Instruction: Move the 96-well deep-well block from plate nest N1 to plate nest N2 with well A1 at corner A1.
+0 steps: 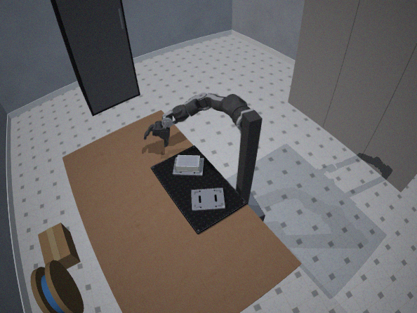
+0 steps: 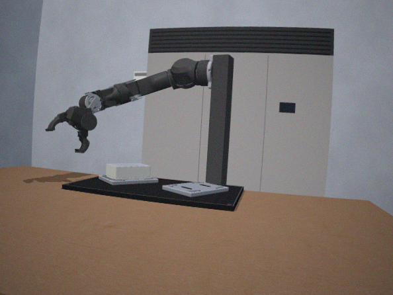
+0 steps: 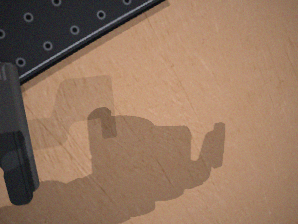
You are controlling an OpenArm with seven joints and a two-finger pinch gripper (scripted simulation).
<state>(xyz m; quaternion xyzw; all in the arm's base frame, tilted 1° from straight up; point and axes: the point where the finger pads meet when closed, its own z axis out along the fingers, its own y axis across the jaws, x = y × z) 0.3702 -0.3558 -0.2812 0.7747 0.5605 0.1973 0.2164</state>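
My hand is 14 cm past the white deep-well block, 16 cm to the right of it and 8 cm above it. From my hand the other things lie so: nest 14 cm behind, 16 cm to the left, 11 cm below.
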